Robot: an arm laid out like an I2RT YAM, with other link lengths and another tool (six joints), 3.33 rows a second.
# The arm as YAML. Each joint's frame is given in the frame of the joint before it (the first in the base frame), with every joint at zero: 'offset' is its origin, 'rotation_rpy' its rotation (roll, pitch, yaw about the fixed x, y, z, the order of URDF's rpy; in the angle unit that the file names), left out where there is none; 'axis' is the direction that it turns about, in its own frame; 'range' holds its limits. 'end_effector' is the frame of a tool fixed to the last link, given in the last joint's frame.
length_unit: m
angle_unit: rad
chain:
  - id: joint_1
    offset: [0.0, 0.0, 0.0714]
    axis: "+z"
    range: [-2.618, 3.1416]
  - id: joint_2
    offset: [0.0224, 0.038, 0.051]
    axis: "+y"
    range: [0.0, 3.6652]
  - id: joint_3
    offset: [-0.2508, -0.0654, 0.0]
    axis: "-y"
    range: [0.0, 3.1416]
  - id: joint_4
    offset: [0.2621, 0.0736, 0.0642]
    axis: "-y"
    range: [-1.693, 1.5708]
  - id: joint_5
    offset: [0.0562, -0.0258, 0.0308]
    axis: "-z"
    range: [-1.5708, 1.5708]
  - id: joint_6
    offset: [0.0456, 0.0, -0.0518]
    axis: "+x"
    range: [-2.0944, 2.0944]
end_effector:
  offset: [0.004, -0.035, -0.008]
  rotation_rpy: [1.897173, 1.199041, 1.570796]
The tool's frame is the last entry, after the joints.
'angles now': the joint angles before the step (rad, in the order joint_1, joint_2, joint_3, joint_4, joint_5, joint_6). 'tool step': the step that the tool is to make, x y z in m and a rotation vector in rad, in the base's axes. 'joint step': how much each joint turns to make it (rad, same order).
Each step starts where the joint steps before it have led.
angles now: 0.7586, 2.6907, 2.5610, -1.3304, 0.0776, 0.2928
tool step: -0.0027, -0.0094, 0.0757, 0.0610, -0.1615, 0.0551
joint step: -0.0027, -0.1578, 0.0007, 0.0082, 0.0542, -0.0699
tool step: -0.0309, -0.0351, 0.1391, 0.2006, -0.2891, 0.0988
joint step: -0.0064, -0.3103, 0.0012, 0.0525, -0.0007, -0.1174
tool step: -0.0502, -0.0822, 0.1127, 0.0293, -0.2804, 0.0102
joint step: -0.0633, -0.2934, -0.0014, -0.0335, 0.0657, -0.1674
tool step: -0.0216, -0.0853, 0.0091, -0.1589, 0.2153, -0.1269
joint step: -0.1922, -0.0907, -0.0009, -0.3472, -0.0358, -0.0552
